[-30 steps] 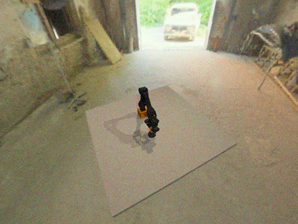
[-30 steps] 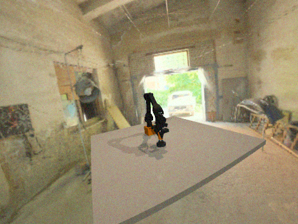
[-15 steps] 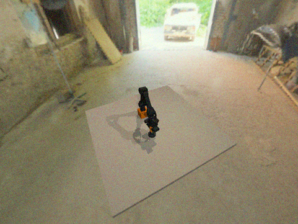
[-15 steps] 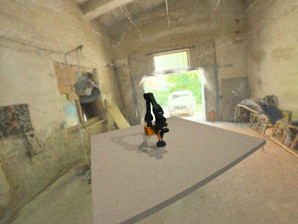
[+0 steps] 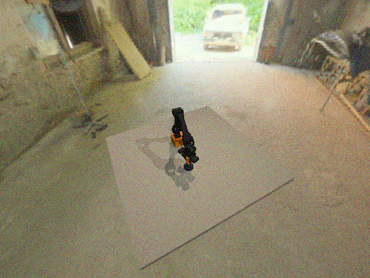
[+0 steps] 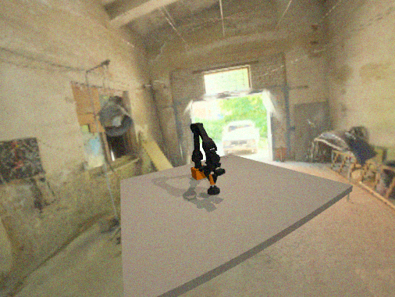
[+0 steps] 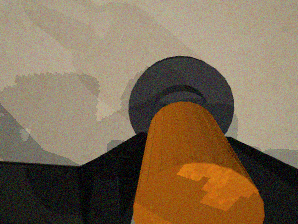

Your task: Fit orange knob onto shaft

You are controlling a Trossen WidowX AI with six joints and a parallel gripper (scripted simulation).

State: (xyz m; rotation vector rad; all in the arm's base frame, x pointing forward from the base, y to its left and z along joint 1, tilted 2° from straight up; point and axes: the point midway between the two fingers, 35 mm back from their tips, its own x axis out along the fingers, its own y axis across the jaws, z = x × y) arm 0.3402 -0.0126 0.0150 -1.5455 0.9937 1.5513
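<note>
My gripper tip is 3 cm below the orange knob. Also, from my gripper tip: round black pedestal (4 cm below).
</note>
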